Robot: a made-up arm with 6 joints.
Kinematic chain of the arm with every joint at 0, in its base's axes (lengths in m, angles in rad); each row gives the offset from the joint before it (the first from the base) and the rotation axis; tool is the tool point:
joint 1: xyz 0 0 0.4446 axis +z
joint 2: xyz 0.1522 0 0 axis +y
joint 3: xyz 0 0 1.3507 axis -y
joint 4: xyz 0 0 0.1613 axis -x
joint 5: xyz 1.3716 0 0 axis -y
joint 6: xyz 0.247 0 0 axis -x
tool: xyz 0 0 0
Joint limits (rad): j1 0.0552..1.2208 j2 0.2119..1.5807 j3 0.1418..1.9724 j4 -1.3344..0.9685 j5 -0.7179..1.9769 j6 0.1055..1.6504
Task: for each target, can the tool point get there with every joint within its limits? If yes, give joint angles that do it. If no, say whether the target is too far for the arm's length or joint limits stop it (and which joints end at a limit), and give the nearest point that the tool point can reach.
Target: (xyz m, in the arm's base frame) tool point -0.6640 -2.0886 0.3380
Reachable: no: joint limits stop it (at a limit: joint 1, joint 2, joint 3, joint 5) | nearest point -0.0561 -0.1765 2.9431 | short by 3.288 m
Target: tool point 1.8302 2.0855 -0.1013
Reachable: yes | joints 0.9000 1.3441 0.5753 -0.7974 0.8897 0.6871
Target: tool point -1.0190 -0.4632 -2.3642
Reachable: no: joint limits stop it (at a limit: joint 1, joint 2, joint 3, joint 5) | nearest point 0.5454 1.6242 -1.1122 | short by 2.893 m
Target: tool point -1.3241 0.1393 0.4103
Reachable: no: joint limits stop it (at a limit: joint 1, joint 2, joint 3, joint 5) | nearest point -0.1849 0.0162 2.9433 | short by 2.780 m
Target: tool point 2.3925 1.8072 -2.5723
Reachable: no: too far | nearest point 1.7782 1.3432 -1.0262 | short by 1.727 m
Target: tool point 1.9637 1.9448 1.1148
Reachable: yes | joints 0.8265 1.1056 0.8828 -0.5414 1.6478 0.6231
